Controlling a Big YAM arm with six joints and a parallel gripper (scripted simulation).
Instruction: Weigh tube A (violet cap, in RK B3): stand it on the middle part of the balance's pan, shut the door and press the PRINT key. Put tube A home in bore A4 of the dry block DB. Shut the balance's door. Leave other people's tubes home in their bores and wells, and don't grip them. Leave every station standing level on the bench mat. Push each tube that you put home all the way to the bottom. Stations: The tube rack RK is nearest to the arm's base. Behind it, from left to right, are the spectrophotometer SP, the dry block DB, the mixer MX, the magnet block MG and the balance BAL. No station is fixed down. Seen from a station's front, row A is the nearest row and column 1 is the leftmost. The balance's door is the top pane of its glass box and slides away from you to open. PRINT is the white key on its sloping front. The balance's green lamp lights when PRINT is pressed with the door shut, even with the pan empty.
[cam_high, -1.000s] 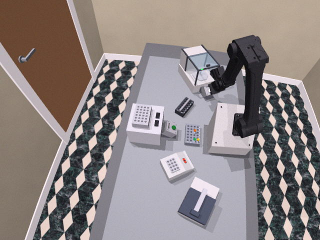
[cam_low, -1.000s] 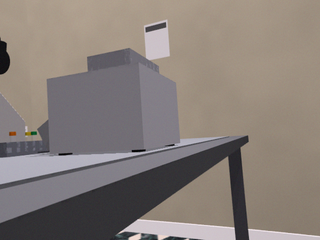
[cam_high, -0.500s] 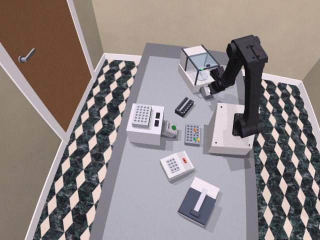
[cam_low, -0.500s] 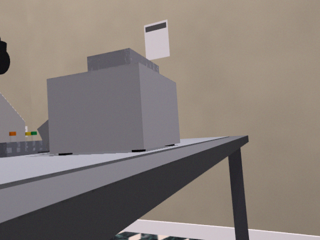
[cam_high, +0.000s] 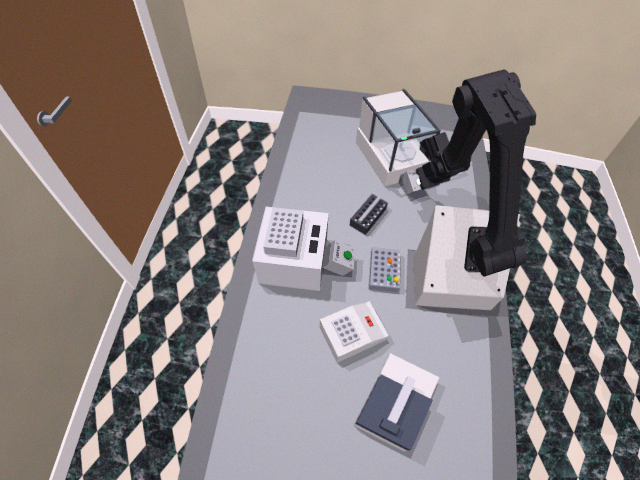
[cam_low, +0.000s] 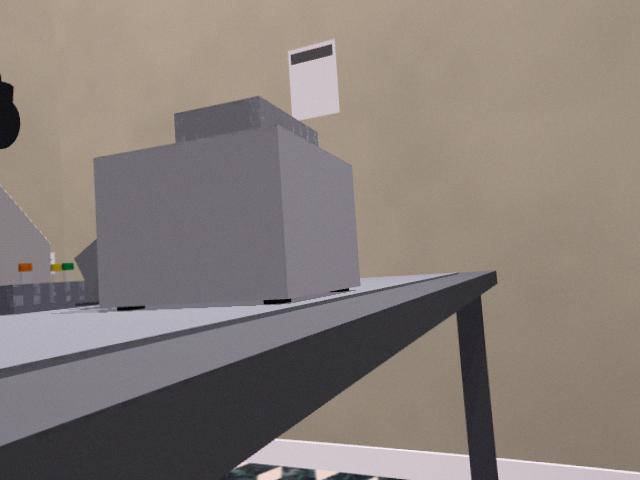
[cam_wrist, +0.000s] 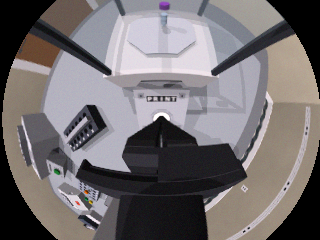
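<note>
The white PRINT key lies 10 mm below my hand. Round my hand: tube rack RK 130 mm ahead, 310 mm to the left, 60 mm below; black magnet block MG 170 mm ahead, 110 mm to the left, 50 mm below; balance door 50 mm ahead, 110 mm to the right, 140 mm above.
</note>
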